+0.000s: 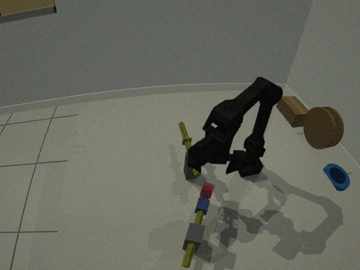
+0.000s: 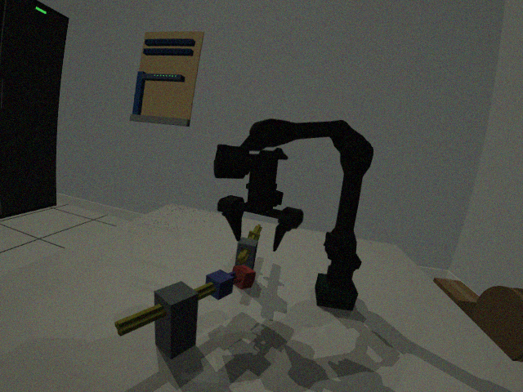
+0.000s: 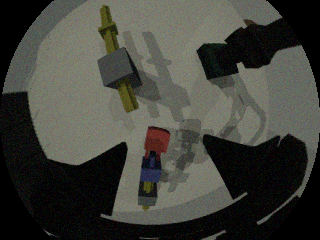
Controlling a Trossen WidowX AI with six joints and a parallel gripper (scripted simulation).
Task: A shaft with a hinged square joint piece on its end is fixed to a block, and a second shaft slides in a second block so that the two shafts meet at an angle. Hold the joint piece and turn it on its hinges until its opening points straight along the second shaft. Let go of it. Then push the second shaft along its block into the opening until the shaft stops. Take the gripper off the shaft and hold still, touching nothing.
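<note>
Right now the red joint piece is 2 cm ahead of my gripper tip, 3 cm to the left of it and 7 cm below it.
</note>
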